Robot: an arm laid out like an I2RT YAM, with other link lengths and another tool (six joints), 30 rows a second.
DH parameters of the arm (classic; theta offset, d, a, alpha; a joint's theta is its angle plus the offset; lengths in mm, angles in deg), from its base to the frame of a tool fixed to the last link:
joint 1: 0 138.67 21.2 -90
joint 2: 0 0 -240.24 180
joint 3: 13.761 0 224.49 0
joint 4: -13.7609 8.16 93.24 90
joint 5: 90 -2.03 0 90
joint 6: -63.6 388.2 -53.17 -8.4
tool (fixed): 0 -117.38 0 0
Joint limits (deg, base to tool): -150..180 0..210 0..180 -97..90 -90..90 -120..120
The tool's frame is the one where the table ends.
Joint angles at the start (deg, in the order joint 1, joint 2, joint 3, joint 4, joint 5, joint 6): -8.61 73.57 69.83 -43.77 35.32 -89.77
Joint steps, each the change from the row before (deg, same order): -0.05 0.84 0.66 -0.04 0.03 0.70; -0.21 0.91 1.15 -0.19 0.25 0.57; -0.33 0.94 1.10 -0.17 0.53 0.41; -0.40 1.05 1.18 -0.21 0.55 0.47; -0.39 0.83 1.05 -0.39 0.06 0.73; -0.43 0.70 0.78 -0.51 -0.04 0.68; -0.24 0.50 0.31 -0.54 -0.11 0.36; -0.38 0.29 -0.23 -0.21 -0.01 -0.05; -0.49 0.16 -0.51 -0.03 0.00 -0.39; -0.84 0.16 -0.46 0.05 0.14 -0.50; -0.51 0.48 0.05 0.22 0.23 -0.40; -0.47 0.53 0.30 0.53 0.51 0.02
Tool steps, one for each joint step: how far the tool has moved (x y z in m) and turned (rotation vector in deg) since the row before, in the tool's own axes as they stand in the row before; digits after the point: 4 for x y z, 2 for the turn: 0.0015 0.0001 0.0017 0.15 -0.23 0.57; 0.0001 0.0034 0.0015 -0.14 -0.47 0.66; -0.0019 0.0038 0.0018 -0.22 -0.81 0.49; -0.0023 0.0036 0.0022 -0.18 -0.92 0.53; -0.0010 0.0016 0.0016 0.11 -0.55 0.79; -0.0018 -0.0004 0.0015 0.34 -0.58 0.60; -0.0016 -0.0029 0.0011 0.57 -0.40 0.01; -0.0035 -0.0036 0.0017 0.53 -0.55 -0.34; -0.0045 -0.0039 0.0020 0.52 -0.59 -0.60; -0.0072 -0.0026 0.0027 0.40 -0.95 -0.46; -0.0034 0.0001 0.0027 0.08 -0.64 -0.30; -0.0028 0.0031 0.0027 -0.41 -0.76 0.39
